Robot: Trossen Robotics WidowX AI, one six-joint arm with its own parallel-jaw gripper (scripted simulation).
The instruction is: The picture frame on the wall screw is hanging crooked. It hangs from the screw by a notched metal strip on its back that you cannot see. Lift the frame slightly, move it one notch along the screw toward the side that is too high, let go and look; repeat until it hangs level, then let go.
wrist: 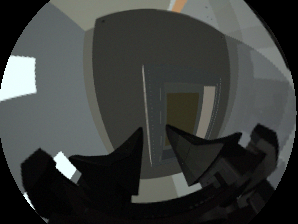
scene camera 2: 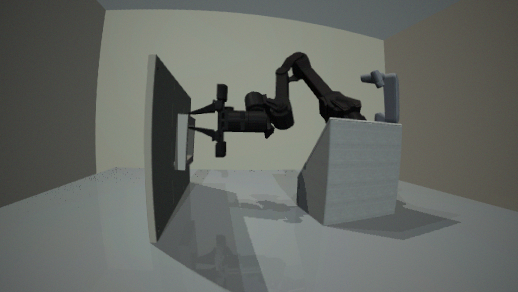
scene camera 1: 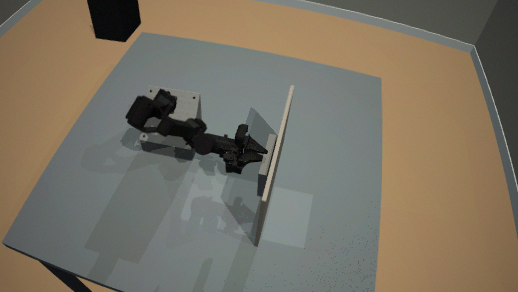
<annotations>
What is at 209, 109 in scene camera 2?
My gripper.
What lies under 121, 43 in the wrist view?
A wall panel.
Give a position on a picture frame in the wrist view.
189, 98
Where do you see a wall panel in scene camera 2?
165, 98
</annotations>
